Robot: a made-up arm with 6 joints. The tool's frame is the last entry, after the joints.
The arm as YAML. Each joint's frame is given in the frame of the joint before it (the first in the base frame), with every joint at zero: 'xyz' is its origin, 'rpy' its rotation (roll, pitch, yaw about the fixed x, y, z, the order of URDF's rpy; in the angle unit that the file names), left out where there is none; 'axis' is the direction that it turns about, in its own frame. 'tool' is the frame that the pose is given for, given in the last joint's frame.
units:
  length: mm
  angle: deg
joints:
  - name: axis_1
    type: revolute
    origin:
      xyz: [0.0, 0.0, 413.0]
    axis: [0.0, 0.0, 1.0]
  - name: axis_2
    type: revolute
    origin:
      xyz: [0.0, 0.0, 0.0]
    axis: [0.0, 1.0, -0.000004]
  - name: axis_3
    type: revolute
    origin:
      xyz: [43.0, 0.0, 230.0]
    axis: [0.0, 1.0, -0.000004]
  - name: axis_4
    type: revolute
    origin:
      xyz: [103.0, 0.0, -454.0]
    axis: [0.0, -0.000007, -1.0]
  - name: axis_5
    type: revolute
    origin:
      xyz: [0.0, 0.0, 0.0]
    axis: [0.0, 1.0, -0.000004]
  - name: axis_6
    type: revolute
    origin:
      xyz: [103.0, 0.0, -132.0]
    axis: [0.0, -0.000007, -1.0]
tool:
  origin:
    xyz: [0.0, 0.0, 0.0]
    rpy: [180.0, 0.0, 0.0]
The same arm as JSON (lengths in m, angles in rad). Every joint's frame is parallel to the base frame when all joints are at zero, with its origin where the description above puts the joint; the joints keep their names.
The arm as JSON. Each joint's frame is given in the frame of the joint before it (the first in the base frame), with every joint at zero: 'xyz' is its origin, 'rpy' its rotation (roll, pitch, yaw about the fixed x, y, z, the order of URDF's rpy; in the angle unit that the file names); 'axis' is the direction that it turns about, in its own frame. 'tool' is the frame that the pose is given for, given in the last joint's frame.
{"units": {"length": "m", "angle": "rad"}, "joints": [{"name": "axis_1", "type": "revolute", "origin": {"xyz": [0.0, 0.0, 0.413], "rpy": [0.0, 0.0, 0.0]}, "axis": [0.0, 0.0, 1.0]}, {"name": "axis_2", "type": "revolute", "origin": {"xyz": [0.0, 0.0, 0.0], "rpy": [0.0, 0.0, 0.0]}, "axis": [0.0, 1.0, 0.0]}, {"name": "axis_3", "type": "revolute", "origin": {"xyz": [0.043, 0.0, 0.23], "rpy": [0.0, 0.0, 0.0]}, "axis": [0.0, 1.0, 0.0]}, {"name": "axis_4", "type": "revolute", "origin": {"xyz": [0.103, 0.0, -0.454], "rpy": [0.0, 0.0, 0.0]}, "axis": [0.0, 0.0, -1.0]}, {"name": "axis_5", "type": "revolute", "origin": {"xyz": [0.0, 0.0, 0.0], "rpy": [0.0, 0.0, 0.0]}, "axis": [0.0, 1.0, 0.0]}, {"name": "axis_6", "type": "revolute", "origin": {"xyz": [0.103, 0.0, -0.132], "rpy": [0.0, 0.0, 0.0]}, "axis": [0.0, 0.0, -1.0]}], "tool": {"origin": {"xyz": [0.0, 0.0, 0.0], "rpy": [3.1416, 0.0, 0.0]}}}
